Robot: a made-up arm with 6 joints.
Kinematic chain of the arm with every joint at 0, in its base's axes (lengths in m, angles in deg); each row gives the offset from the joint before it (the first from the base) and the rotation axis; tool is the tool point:
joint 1: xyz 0 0 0.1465 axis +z
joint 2: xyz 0 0 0 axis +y
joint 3: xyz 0 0 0.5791 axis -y
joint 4: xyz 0 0 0 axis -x
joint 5: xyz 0.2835 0 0 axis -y
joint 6: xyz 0 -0.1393 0 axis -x
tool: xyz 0 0 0
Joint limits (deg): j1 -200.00..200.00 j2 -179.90..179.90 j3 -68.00..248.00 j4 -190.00..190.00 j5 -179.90..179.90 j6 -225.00..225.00
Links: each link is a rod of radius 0.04 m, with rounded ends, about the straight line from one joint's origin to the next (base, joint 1, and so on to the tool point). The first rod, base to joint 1, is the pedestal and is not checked.
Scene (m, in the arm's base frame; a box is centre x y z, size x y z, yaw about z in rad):
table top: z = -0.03
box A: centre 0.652 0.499 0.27 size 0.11 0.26 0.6 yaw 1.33
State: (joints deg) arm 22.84 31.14 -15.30 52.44 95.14 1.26
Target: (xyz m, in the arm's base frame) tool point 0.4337 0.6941 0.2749
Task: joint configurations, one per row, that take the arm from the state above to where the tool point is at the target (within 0.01 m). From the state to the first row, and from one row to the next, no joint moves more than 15 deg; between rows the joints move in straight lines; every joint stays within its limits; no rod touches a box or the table.
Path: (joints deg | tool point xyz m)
1: 33.41 32.18 -16.48 51.76 97.85 8.25 | 0.5298 0.2462 0.4961
2: 43.98 33.22 -17.66 51.09 100.56 15.23 | 0.4783 0.3400 0.4794
3: 54.54 34.26 -18.84 50.41 103.27 22.22 | 0.4100 0.4226 0.4629
4: 56.94 44.63 -5.99 56.13 100.56 15.23 | 0.4339 0.5243 0.4129
5: 59.33 55.01 6.87 61.86 97.85 8.25 | 0.4417 0.6160 0.3494
6: 61.72 65.39 19.73 67.58 95.14 1.26 | 0.4337 0.6941 0.2749

